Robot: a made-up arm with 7 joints. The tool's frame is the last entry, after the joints. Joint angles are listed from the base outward. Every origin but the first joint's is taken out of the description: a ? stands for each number. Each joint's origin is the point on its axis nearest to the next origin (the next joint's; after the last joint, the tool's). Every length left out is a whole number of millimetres.
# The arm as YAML. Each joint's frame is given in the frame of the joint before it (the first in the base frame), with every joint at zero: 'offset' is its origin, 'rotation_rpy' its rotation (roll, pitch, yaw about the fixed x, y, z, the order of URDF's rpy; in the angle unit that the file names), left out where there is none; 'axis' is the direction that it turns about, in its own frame. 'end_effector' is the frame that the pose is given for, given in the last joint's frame.
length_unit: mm
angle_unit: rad
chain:
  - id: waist
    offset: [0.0, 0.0, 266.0]
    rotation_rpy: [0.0, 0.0, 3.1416]
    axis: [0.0, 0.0, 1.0]
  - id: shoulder
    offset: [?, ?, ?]
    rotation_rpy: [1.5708, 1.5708, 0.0]
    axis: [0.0, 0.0, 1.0]
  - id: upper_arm
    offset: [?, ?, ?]
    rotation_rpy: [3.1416, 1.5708, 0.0]
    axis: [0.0, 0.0, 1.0]
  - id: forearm
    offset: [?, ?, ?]
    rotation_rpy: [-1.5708, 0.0, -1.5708]
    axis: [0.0, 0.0, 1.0]
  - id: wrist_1
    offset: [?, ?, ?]
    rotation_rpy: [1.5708, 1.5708, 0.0]
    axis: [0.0, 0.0, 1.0]
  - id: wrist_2
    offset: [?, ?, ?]
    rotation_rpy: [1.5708, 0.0, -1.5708]
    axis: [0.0, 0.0, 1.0]
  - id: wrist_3
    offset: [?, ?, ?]
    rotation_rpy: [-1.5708, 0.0, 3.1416]
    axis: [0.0, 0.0, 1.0]
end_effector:
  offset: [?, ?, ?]
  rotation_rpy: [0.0, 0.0, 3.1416]
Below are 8 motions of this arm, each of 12 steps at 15 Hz.
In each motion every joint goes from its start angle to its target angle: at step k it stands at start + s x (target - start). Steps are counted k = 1, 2, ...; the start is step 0. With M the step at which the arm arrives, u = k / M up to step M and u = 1 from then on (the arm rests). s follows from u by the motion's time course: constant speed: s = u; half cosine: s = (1 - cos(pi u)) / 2; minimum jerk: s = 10 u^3 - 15 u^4 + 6 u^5.
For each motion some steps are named. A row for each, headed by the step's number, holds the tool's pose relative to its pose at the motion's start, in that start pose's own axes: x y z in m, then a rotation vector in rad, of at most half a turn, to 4 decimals.
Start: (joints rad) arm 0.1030 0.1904 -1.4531 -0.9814 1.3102 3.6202 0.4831
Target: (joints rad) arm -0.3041 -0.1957 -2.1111 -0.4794 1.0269 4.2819 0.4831
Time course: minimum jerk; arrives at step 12
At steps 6, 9, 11, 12:
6: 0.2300 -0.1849 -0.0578 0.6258 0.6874 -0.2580
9: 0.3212 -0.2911 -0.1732 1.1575 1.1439 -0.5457
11: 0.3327 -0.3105 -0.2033 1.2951 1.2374 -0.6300
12: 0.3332 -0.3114 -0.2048 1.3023 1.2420 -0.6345

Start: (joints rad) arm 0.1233 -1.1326 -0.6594 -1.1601 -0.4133 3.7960 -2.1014
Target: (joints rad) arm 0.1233 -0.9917 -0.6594 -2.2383 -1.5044 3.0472 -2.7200
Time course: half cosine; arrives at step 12
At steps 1, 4, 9, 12:
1: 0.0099 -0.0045 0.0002 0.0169 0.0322 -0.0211
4: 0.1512 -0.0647 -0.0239 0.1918 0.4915 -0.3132
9: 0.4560 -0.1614 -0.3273 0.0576 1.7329 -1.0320
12: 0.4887 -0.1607 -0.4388 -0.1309 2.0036 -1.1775

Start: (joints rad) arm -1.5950 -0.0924 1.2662 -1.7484 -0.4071 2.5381 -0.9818
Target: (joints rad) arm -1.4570 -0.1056 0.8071 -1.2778 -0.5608 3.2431 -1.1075
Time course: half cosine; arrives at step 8
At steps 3, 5, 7, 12:
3: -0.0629 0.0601 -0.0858 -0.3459 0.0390 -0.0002
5: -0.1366 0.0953 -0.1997 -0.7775 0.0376 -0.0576
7: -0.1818 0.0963 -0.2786 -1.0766 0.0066 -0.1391
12: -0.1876 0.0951 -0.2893 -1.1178 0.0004 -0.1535

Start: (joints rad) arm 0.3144 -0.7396 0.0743 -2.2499 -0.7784 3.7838 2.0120
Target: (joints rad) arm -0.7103 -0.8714 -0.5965 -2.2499 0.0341 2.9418 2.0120
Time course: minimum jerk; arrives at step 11
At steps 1, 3, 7, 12:
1: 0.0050 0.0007 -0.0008 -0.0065 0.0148 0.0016
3: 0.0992 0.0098 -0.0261 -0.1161 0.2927 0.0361
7: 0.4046 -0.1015 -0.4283 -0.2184 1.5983 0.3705
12: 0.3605 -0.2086 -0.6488 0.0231 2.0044 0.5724

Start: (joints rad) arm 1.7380 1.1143 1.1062 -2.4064 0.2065 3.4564 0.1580
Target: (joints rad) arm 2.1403 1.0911 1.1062 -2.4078 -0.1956 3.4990 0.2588
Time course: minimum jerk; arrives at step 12
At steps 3, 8, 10, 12:
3: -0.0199 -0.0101 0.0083 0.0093 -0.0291 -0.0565
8: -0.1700 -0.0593 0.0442 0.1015 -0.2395 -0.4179
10: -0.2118 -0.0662 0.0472 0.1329 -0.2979 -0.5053
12: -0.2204 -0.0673 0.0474 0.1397 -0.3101 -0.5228

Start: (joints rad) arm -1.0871 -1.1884 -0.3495 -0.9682 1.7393 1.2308 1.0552
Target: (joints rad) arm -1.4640 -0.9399 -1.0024 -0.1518 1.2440 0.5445 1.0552
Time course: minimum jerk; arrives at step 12
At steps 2, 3, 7, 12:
2: -0.0132 -0.0040 0.0006 -0.0381 0.0387 -0.0096
3: -0.0384 -0.0109 0.0047 -0.1126 0.1142 -0.0239
7: -0.1856 -0.0233 0.1534 -0.7510 0.7730 0.0557
12: -0.1923 0.0208 0.3007 -1.1243 1.2221 0.2758

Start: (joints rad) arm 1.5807 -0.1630 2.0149 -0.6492 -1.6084 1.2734 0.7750
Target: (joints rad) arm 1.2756 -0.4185 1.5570 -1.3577 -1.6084 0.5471 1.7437
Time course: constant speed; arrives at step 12
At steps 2, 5, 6, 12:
2: -0.0510 -0.0726 0.0423 -0.2353 0.0110 0.0662
5: -0.1283 -0.1495 0.1421 -0.6034 0.0965 0.1889
6: -0.1530 -0.1649 0.1826 -0.7270 0.1447 0.2331
12: -0.2747 -0.1371 0.4497 -1.4228 0.6534 0.4722

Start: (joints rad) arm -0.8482 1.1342 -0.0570 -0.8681 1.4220 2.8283 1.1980
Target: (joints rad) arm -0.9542 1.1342 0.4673 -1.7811 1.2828 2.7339 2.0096
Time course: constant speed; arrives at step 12
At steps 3, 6, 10, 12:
3: 0.0910 0.1002 0.0460 -0.1908 0.1372 0.3185
6: 0.1605 0.2249 0.0672 -0.3794 0.3022 0.6134
10: 0.2155 0.4099 0.0508 -0.6224 0.5751 0.9523
12: 0.2277 0.5022 0.0224 -0.7368 0.7374 1.0905

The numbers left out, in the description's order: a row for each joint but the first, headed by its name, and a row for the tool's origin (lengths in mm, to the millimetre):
shoulder: 0.0 0.0 0.0
upper_arm: -196.0 0.0 0.0
forearm: 0.0 109.0 0.0
wrist_1: 107.0 -498.0 0.0
wrist_2: 0.0 0.0 0.0
wrist_3: 129.0 0.0 0.0
tool: 0.0 0.0 0.0

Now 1 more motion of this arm.
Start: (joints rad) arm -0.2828 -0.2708 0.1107 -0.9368 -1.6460 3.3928 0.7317
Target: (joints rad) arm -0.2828 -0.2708 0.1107 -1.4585 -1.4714 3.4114 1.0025
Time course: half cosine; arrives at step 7
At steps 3, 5, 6, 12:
3: -0.0554 -0.0673 0.0123 0.1380 -0.1156 0.2215
5: -0.1133 -0.1439 0.0077 0.2633 -0.2695 0.4606
6: -0.1314 -0.1692 0.0021 0.2984 -0.3261 0.5379
12: -0.1377 -0.1783 -0.0004 0.3102 -0.3470 0.5653

